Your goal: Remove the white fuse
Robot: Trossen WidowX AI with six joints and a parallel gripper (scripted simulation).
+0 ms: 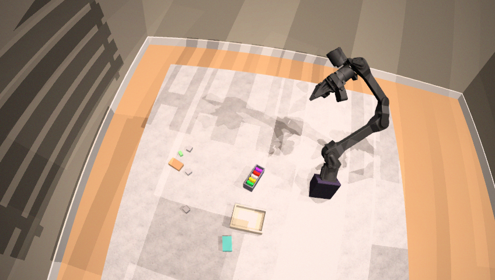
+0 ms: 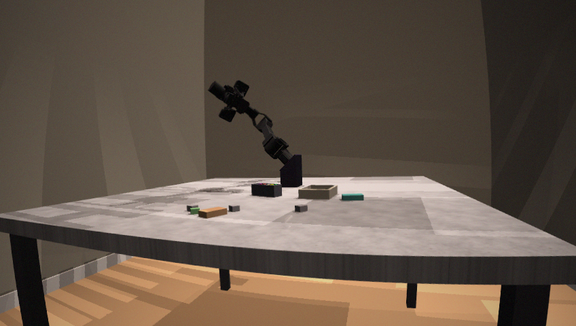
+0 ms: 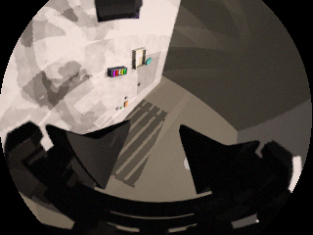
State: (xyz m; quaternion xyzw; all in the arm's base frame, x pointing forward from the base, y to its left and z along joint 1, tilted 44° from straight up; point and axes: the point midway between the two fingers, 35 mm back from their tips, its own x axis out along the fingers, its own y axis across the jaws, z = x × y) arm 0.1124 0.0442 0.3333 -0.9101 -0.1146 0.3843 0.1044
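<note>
Right now my gripper tip is 15 cm short of the white fuse, 18 cm to the right of it and 34 cm above it. Round my gripper tip: beige tray: 14 cm ahead, 37 cm to the left, 36 cm below; teal block: 21 cm ahead, 49 cm to the left, 36 cm below; small green cube: 49 cm ahead, 13 cm to the left, 36 cm below.
</note>
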